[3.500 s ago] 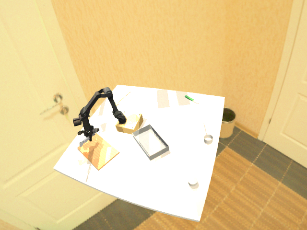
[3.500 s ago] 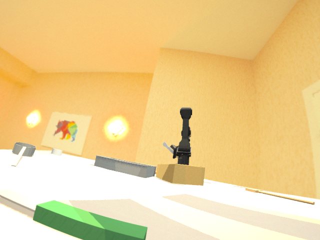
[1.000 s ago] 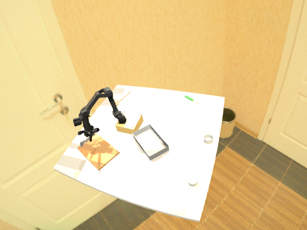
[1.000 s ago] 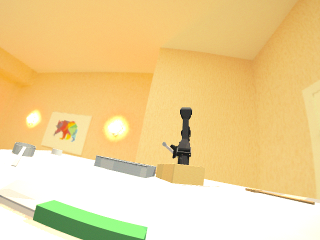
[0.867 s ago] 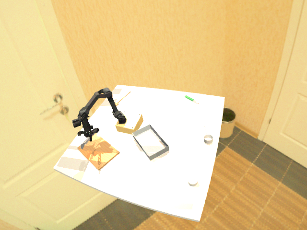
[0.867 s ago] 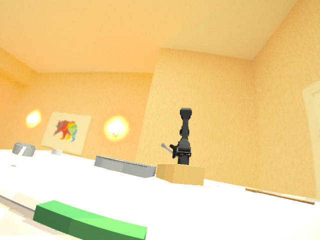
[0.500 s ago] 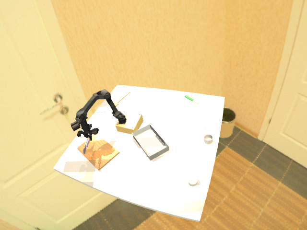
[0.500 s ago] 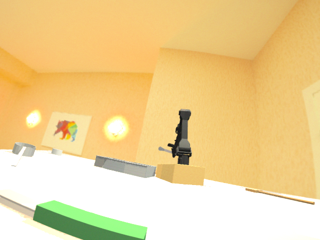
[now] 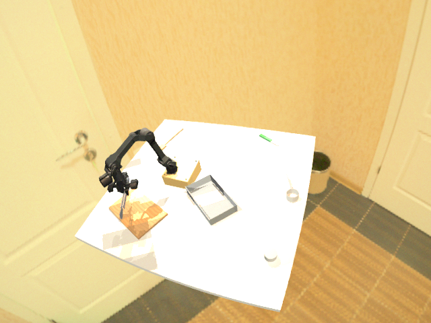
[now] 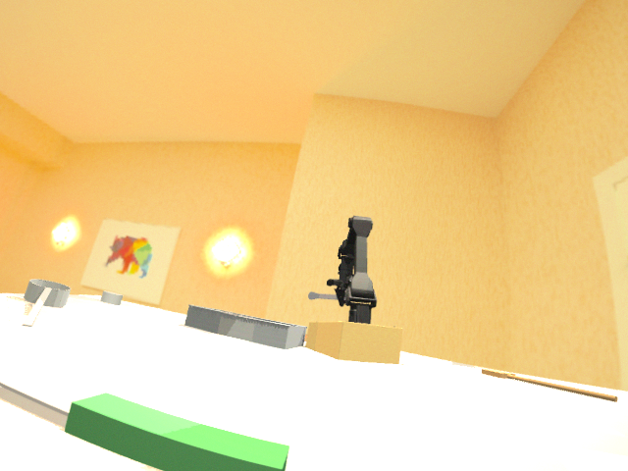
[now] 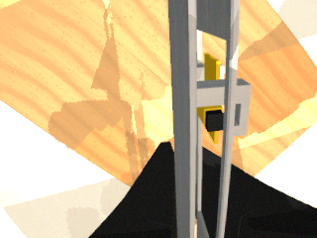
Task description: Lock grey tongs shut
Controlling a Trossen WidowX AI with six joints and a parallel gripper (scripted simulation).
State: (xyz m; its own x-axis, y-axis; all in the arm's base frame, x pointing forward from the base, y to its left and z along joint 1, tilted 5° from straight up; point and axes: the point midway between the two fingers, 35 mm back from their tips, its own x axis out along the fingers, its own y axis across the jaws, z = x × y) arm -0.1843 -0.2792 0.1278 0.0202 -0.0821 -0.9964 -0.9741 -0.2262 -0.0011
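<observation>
The yellow lock piece is 40 mm to the left of my gripper tip, 40 mm above it and 10 mm behind it. From my gripper tip the other things lie so: grey roasting tin (460 mm ahead, 130 mm below, 120 mm to the left); wooden board (150 mm below); white dish (820 mm ahead, 230 mm to the right, 140 mm below).
</observation>
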